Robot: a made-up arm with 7 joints. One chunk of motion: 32 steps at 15 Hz.
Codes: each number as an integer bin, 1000 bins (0 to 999) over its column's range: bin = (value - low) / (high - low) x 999, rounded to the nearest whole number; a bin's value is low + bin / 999 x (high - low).
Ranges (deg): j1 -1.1..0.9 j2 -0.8..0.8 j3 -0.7..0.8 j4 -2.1..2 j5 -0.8..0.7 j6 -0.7..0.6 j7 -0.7..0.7
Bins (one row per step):
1: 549 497 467 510 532 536 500
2: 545 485 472 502 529 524 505
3: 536 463 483 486 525 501 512
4: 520 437 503 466 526 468 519
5: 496 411 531 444 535 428 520
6: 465 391 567 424 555 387 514
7: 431 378 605 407 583 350 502
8: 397 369 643 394 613 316 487
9: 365 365 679 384 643 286 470
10: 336 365 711 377 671 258 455
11: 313 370 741 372 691 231 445
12: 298 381 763 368 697 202 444
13: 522 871 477 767 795 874 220
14: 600 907 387 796 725 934 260
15: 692 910 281 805 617 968 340
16: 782 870 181 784 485 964 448
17: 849 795 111 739 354 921 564
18: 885 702 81 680 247 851 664
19: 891 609 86 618 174 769 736
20: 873 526 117 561 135 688 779
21: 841 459 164 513 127 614 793
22: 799 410 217 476 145 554 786
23: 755 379 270 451 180 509 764
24: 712 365 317 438 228 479 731
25: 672 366 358 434 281 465 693
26: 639 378 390 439 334 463 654
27: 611 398 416 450 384 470 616
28: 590 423 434 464 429 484 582
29: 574 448 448 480 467 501 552
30: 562 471 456 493 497 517 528
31: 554 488 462 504 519 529 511
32: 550 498 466 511 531 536 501
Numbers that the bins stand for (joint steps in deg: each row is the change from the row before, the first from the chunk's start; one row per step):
1: -0.001 -0.004 0.001 -0.007 -0.001 -0.003 0.001
2: -0.009 -0.023 0.009 -0.040 -0.006 -0.018 0.008
3: -0.027 -0.058 0.025 -0.105 -0.012 -0.048 0.018
4: -0.059 -0.100 0.055 -0.187 -0.010 -0.091 0.027
5: -0.107 -0.142 0.097 -0.278 0.003 -0.143 0.029
6: -0.169 -0.174 0.151 -0.360 0.033 -0.196 0.020
7: -0.237 -0.195 0.208 -0.430 0.075 -0.245 0.004
8: -0.305 -0.209 0.265 -0.483 0.120 -0.289 -0.018
9: -0.369 -0.215 0.320 -0.524 0.165 -0.328 -0.041
10: -0.427 -0.215 0.368 -0.553 0.208 -0.364 -0.062
11: -0.473 -0.207 0.413 -0.573 0.238 -0.399 -0.076
12: -0.503 -0.190 0.446 -0.590 0.247 -0.437 -0.078
13: -0.055 0.595 0.016 1.048 0.394 0.437 -0.392
14: 0.101 0.653 -0.119 1.167 0.289 0.515 -0.336
15: 0.285 0.657 -0.278 1.204 0.126 0.560 -0.224
16: 0.466 0.593 -0.428 1.118 -0.072 0.554 -0.072
17: 0.600 0.473 -0.533 0.933 -0.268 0.498 0.090
18: 0.672 0.324 -0.578 0.691 -0.429 0.407 0.231
19: 0.684 0.175 -0.571 0.436 -0.539 0.301 0.331
20: 0.648 0.042 -0.524 0.202 -0.597 0.195 0.392
21: 0.584 -0.065 -0.454 0.005 -0.609 0.099 0.411
22: 0.500 -0.143 -0.374 -0.146 -0.582 0.021 0.402
23: 0.412 -0.193 -0.295 -0.249 -0.530 -0.038 0.371
24: 0.325 -0.215 -0.224 -0.302 -0.458 -0.077 0.324
25: 0.245 -0.214 -0.162 -0.319 -0.378 -0.095 0.271
26: 0.179 -0.195 -0.114 -0.298 -0.298 -0.097 0.217
27: 0.123 -0.163 -0.075 -0.253 -0.223 -0.088 0.163
28: 0.081 -0.123 -0.048 -0.196 -0.156 -0.070 0.116
29: 0.049 -0.082 -0.027 -0.130 -0.099 -0.048 0.074
30: 0.025 -0.046 -0.015 -0.077 -0.054 -0.027 0.040
31: 0.009 -0.018 -0.006 -0.032 -0.021 -0.012 0.016
32: 0.001 -0.002 0.000 -0.003 -0.003 -0.003 0.002

